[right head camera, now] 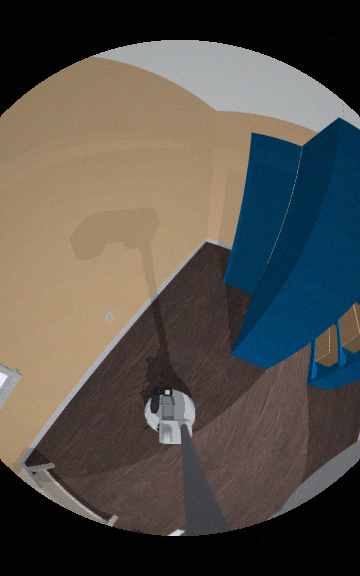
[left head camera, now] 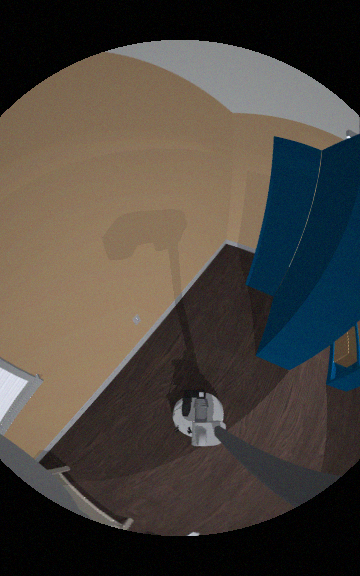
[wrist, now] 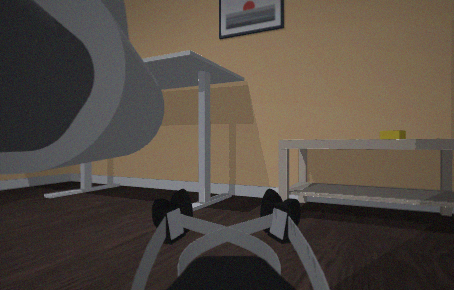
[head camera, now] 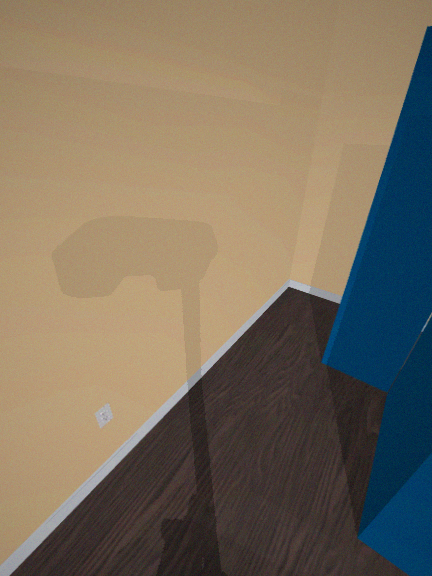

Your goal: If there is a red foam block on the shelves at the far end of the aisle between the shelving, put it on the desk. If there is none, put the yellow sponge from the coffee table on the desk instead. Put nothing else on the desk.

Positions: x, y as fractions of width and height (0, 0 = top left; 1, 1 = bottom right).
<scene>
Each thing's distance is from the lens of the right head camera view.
blue shelving unit (right head camera: 0.84, 0.51): 90 cm
</scene>
